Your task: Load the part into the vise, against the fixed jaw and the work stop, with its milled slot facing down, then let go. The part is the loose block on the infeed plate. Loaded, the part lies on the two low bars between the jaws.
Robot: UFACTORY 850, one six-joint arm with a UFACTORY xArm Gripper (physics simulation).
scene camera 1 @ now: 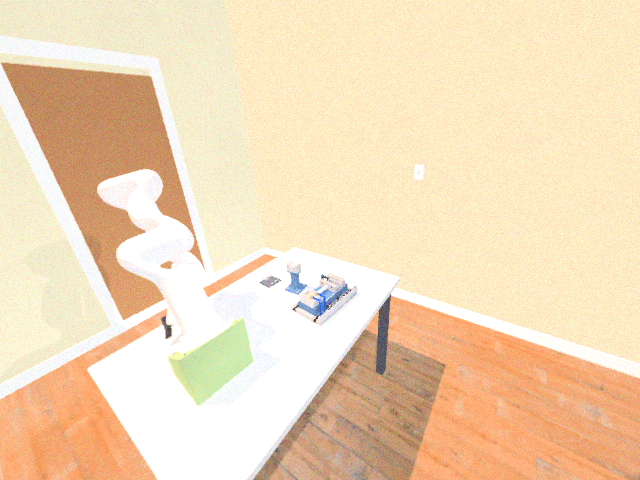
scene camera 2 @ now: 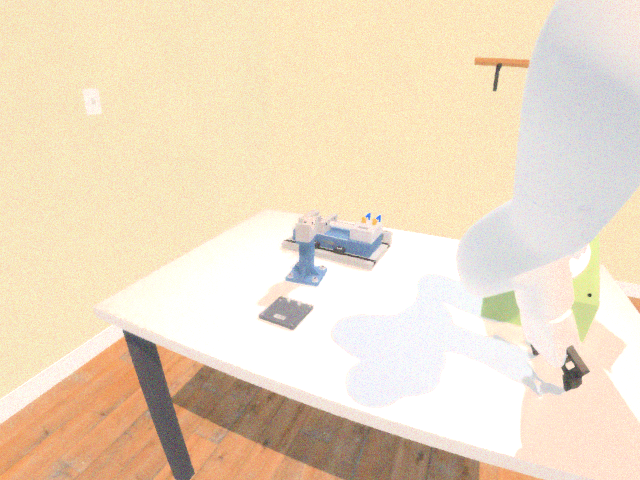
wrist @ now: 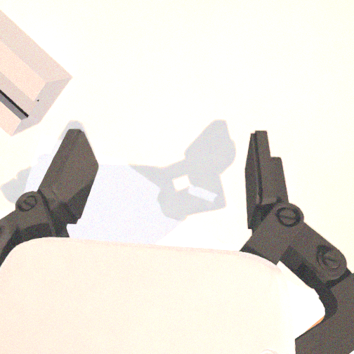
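Observation:
The vise (scene camera 1: pixel 307 308) (scene camera 2: pixel 361 246) has a blue body and pale jaws and stands at the far side of the table; the two low bars cannot be made out. A dark flat plate (scene camera 1: pixel 270 281) (scene camera 2: pixel 281 315) lies near it, with no large block on it; I cannot tell if it is the infeed plate. A pale pinkish block (wrist: pixel 20 65) with a long groove, cut by the wrist view's upper left edge, looks like the part; its slot direction is unclear. My gripper (scene camera 1: pixel 172 335) (scene camera 2: pixel 553 370) (wrist: pixel 166 147) is open and empty, low over the table, beside that block.
A blue pedestal (scene camera 1: pixel 295 280) (scene camera 2: pixel 306 255) with a pale head stands between the dark plate and the vise. A green upright box (scene camera 1: pixel 222 359) (scene camera 2: pixel 584 289) stands beside the arm near the gripper. The white table's edge (scene camera 2: pixel 248 382) runs along the near side.

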